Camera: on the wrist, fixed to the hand. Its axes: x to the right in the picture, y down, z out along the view.
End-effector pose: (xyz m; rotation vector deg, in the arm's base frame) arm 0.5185 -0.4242 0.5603 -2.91 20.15 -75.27
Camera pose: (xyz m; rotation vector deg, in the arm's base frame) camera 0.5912 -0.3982 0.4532 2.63 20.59 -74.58
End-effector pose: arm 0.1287 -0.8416 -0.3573 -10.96 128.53 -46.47
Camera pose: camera 0.0700 -0.7257 -0.3809 -6.26 129.87 -50.60
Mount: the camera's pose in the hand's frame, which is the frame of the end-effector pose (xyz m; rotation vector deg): 0.0145 0.0999 -0.0851 3.64 3.38 1.49
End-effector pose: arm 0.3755 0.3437 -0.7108 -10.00 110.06 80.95
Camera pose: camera 0.2743 0.3125 -0.6319 -9.35 115.75 78.81
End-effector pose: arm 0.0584 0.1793 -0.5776 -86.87 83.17 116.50
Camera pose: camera 0.0375 0.0576 -0.5309 -88.92 88.83 111.89
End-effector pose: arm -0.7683 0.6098 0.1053 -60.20 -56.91 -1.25
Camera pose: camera -0.6575 0.6075 0.0336 -57.26 -52.78 0.00
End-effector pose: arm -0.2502 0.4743 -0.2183 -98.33 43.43 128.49
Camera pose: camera -0.2301 0.3438 -0.2213 -100.82 49.26 124.25
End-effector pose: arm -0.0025 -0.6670 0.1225 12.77 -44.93 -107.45
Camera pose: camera 0.1080 -0.7393 0.1208 17.49 -46.03 -103.88
